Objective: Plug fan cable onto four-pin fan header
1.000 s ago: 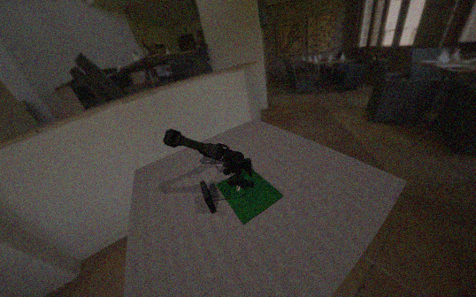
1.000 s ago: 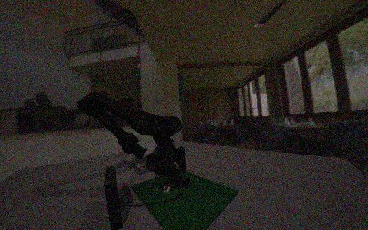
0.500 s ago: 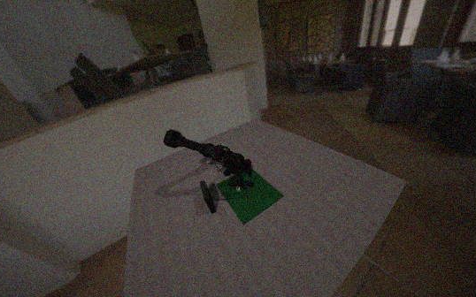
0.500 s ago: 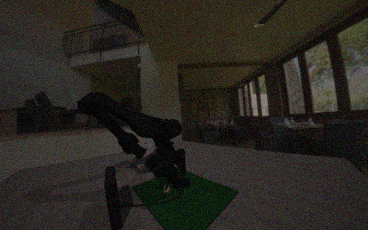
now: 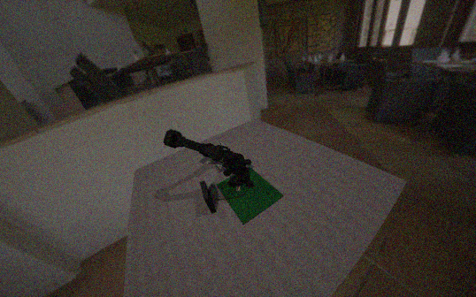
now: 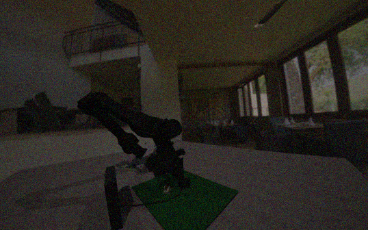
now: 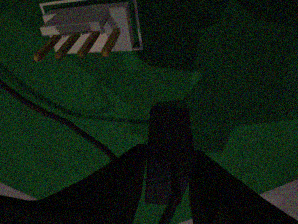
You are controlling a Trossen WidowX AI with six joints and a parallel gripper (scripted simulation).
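Now: the green board 2 cm ahead of my gripper tip, 3 cm to the right of it and 4 cm below it. The rest, counted from my gripper tip: black fan 4 cm behind, 21 cm to the right, 3 cm above; then fan plug 1 cm ahead, 1 cm below.
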